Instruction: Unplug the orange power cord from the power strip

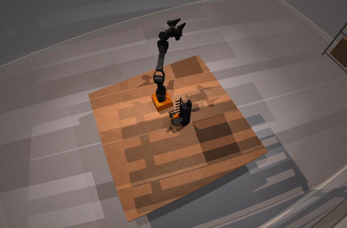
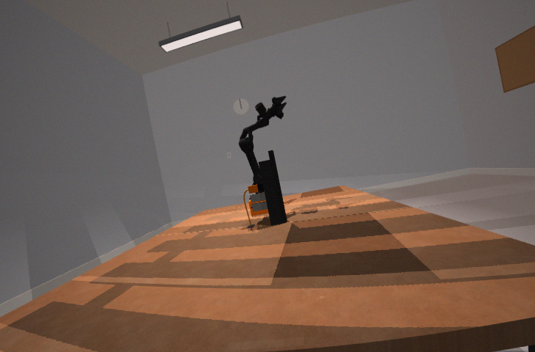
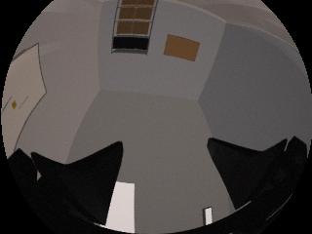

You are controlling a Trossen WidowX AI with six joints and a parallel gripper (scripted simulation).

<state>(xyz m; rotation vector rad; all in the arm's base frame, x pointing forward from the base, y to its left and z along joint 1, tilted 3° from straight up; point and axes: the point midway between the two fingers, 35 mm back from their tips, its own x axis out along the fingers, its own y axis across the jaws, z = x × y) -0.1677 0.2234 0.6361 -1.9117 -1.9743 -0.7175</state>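
The orange plug is 440 mm ahead of my gripper tip, 240 mm to the right of it and 540 mm below it.
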